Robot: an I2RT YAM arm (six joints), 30 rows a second.
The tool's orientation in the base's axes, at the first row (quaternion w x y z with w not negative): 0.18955 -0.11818 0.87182 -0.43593
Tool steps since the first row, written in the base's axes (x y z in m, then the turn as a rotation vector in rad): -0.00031 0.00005 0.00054 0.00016 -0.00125 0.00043; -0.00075 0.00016 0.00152 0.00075 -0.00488 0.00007; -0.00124 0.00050 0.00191 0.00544 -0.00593 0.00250; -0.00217 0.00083 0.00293 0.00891 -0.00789 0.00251; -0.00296 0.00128 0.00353 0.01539 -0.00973 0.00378; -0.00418 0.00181 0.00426 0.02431 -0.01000 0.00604; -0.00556 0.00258 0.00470 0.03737 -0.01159 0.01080; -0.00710 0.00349 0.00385 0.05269 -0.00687 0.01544; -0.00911 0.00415 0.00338 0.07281 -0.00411 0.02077; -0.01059 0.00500 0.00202 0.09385 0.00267 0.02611; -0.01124 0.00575 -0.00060 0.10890 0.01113 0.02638
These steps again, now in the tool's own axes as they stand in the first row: 0.00014 -0.00039 -0.00047 0.00022 -0.00109 0.00073; 0.00027 -0.00110 -0.00127 0.00112 -0.00298 0.00378; 0.00050 -0.00119 -0.00194 -0.00326 -0.00574 0.00523; 0.00098 -0.00178 -0.00314 -0.00566 -0.00705 0.00813; 0.00139 -0.00196 -0.00413 -0.01110 -0.00943 0.01156; 0.00212 -0.00219 -0.00544 -0.01954 -0.01177 0.01438; 0.00298 -0.00203 -0.00683 -0.03179 -0.01708 0.01857; 0.00422 -0.00074 -0.00768 -0.04839 -0.01864 0.01930; 0.00589 0.00011 -0.00877 -0.06874 -0.02212 0.02312; 0.00722 0.00177 -0.00927 -0.09142 -0.02326 0.02447; 0.00812 0.00435 -0.00866 -0.10817 -0.01909 0.02479
